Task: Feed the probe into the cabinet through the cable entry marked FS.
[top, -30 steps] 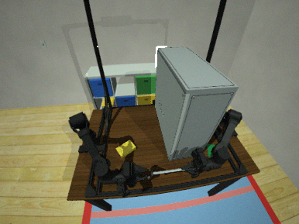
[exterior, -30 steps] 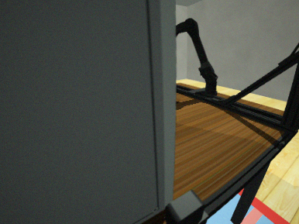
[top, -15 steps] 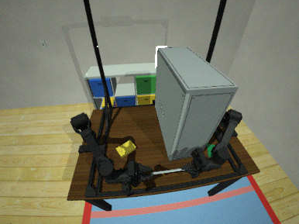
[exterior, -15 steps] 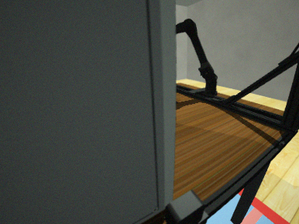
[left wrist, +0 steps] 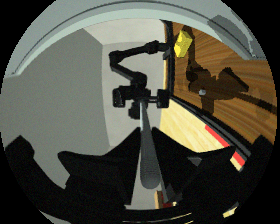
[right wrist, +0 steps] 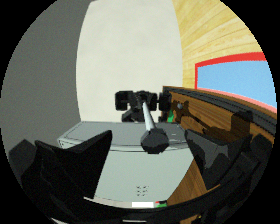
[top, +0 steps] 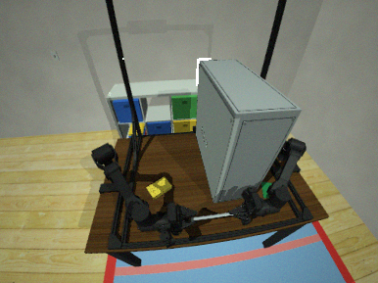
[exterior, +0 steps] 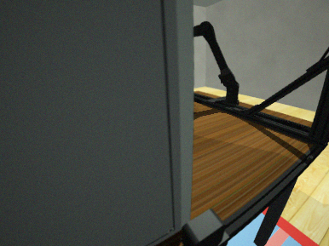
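My right hand is 10 mm short of the probe and 110 mm to the right of it.
My left hand is 8 cm to the left of the probe.
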